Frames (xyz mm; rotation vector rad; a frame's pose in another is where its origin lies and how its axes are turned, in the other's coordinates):
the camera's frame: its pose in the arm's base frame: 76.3 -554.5 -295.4 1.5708 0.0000 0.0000
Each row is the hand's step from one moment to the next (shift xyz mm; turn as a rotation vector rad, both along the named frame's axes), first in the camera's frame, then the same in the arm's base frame.
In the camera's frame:
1: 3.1 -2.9 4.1 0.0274 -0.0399 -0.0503
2: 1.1 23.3 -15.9 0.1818 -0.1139 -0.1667
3: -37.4 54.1 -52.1 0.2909 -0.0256 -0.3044
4: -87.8 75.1 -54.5 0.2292 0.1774 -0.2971
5: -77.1 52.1 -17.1 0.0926 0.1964 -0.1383
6: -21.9 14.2 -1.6 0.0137 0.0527 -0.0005
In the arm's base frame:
1: 3.1 -4.1 -2.9 0.0274 0.0503 -0.0399
2: 1.1 15.9 23.3 0.1818 0.1667 -0.1139
3: -37.4 52.1 54.1 0.2909 0.3044 -0.0256
4: -87.8 54.5 75.1 0.2292 0.2971 0.1774
5: -77.1 17.1 52.1 0.0926 0.1383 0.1964
6: -21.9 1.6 14.2 0.0137 0.0005 0.0527

